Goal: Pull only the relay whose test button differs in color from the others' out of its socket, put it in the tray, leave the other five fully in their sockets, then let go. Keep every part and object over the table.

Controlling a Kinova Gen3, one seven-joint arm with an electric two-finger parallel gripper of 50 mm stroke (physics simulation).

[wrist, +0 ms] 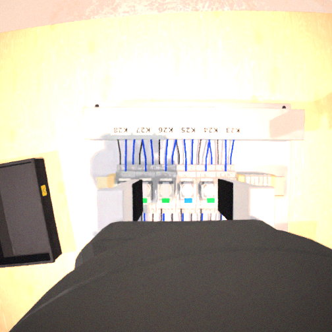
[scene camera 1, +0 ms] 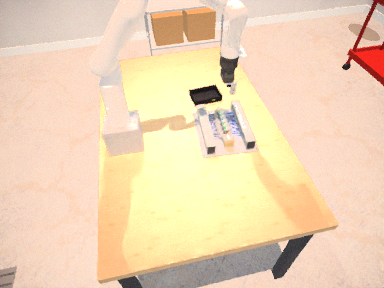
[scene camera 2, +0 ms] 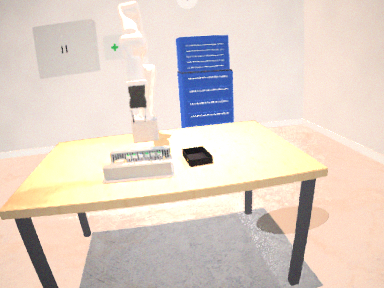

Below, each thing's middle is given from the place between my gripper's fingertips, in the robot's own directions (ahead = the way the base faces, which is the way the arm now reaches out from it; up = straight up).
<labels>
Now: hand 3 cm past the panel (scene camera 1: 239, 147), 2 cm to the left of it and 23 cm above it.
</labels>
